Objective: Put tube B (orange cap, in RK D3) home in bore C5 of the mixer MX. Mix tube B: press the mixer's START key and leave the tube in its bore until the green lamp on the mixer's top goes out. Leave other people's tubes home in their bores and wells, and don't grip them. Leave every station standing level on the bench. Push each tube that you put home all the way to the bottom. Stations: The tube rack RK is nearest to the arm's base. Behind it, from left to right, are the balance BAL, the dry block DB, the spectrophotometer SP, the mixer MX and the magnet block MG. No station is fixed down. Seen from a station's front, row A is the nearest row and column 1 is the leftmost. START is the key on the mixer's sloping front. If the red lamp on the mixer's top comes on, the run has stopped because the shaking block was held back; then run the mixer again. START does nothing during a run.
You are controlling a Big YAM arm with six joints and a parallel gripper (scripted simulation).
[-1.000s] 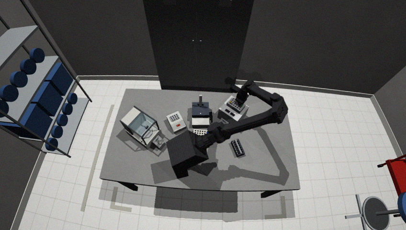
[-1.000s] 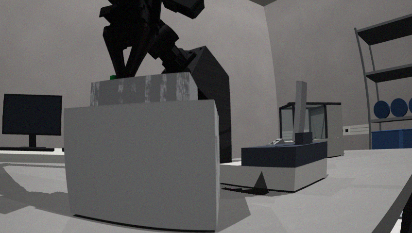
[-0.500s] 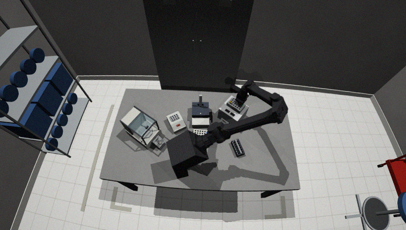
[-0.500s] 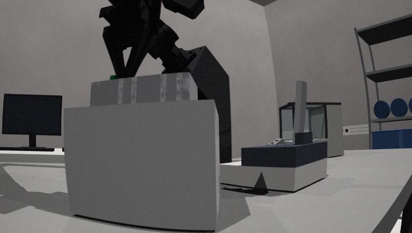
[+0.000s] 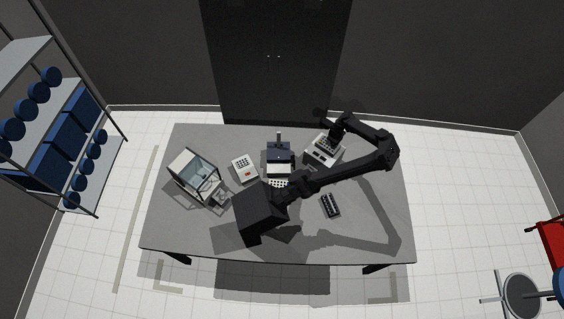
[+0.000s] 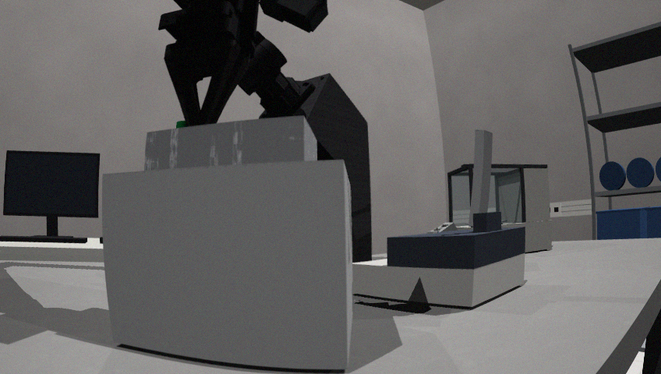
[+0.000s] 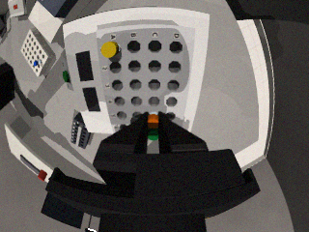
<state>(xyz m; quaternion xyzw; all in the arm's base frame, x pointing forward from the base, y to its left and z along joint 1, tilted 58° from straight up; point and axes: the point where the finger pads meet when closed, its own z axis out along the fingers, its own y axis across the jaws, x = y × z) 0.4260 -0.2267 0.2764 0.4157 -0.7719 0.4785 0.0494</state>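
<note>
My hand is 1 cm past the green-capped tube, 1 cm to the left of it and 2 cm above it. The rest, counted from my hand: yellow-capped tube (2 cm ahead, 8 cm to the left, 2 cm below); then green start key (11 cm behind, 15 cm to the left, 11 cm below); then perforated shaking block (1 cm ahead, 3 cm to the left, 3 cm below).
</note>
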